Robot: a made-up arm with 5 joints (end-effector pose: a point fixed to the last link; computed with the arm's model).
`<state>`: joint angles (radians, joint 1 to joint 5).
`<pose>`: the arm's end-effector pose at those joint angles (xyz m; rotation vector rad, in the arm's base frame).
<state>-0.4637 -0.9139 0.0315 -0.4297 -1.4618</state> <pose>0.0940 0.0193 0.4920 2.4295 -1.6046 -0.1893</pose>
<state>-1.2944 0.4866 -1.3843 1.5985 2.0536</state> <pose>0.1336 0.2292 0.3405 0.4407 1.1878 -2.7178</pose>
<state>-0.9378 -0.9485 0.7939 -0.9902 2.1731</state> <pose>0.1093 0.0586 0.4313 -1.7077 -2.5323 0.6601</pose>
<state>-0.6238 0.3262 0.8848 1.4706 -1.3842</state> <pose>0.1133 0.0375 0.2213 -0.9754 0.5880 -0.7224</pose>
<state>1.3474 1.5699 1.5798 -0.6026 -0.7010</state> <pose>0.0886 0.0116 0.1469 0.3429 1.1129 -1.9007</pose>
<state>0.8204 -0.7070 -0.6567 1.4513 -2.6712</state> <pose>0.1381 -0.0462 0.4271 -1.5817 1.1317 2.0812</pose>
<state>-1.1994 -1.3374 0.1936 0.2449 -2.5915</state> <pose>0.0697 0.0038 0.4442 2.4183 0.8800 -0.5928</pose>
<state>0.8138 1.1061 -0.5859 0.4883 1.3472</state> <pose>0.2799 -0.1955 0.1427 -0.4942 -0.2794 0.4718</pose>
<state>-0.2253 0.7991 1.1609 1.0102 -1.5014</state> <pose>0.0965 0.0151 0.2005 -1.1564 0.9411 -1.0893</pose>
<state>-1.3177 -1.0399 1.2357 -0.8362 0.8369</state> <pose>0.0923 0.0914 0.3643 0.6461 -2.3831 1.0769</pose>
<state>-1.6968 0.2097 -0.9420 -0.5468 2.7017</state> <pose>0.0474 0.1698 0.4971 1.3595 2.6235 -0.3572</pose>
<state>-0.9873 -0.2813 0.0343 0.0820 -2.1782</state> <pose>0.1782 0.1687 0.4020 1.8232 0.0662 -0.8979</pose>
